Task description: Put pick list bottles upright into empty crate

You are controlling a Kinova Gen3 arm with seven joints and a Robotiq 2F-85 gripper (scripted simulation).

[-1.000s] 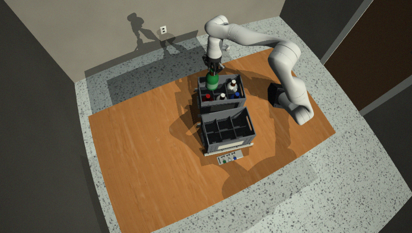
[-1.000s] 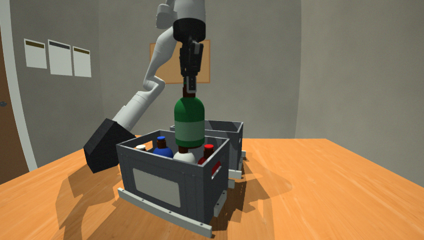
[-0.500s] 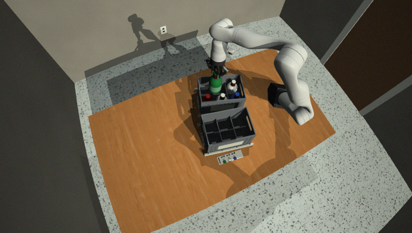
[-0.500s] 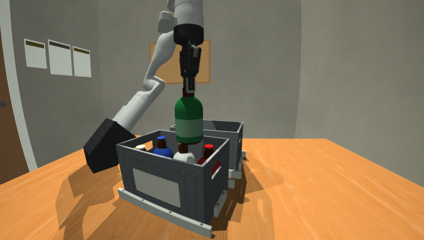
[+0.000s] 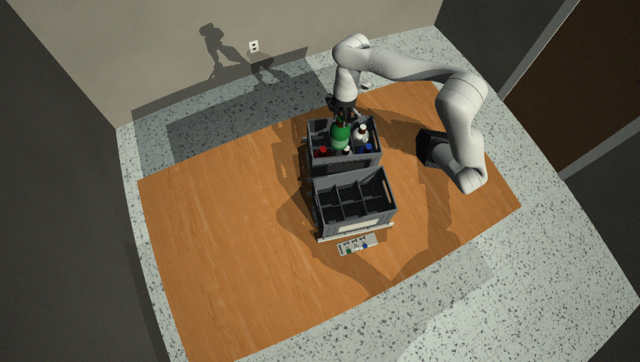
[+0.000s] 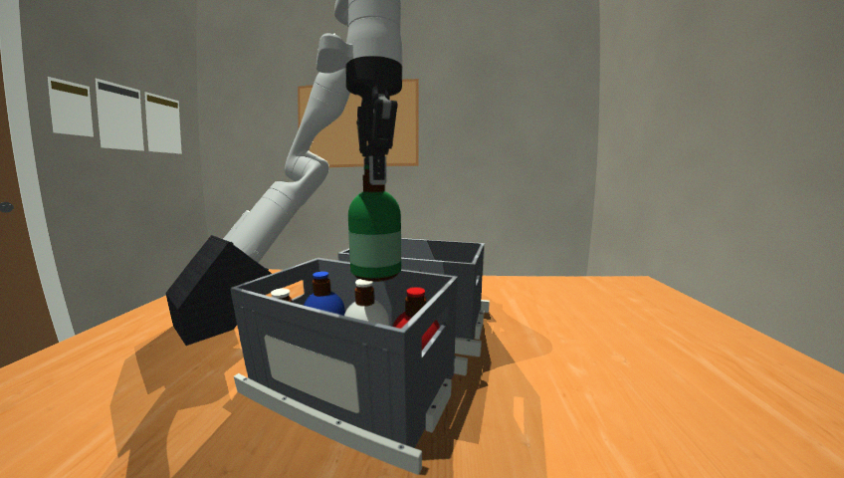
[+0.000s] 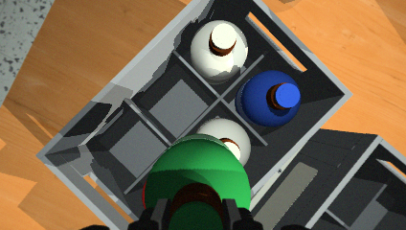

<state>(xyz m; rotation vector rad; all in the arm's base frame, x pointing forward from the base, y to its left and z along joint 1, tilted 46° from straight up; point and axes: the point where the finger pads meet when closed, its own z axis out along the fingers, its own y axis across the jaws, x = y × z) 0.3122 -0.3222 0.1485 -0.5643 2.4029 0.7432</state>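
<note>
The green bottle is 7 cm below my hand. The rest, counted from my hand: red bottle 6 cm ahead, 24 cm below; blue bottle 12 cm behind, 4 cm to the left, 24 cm below; pick list 2 cm ahead, 36 cm to the left, 33 cm below.
</note>
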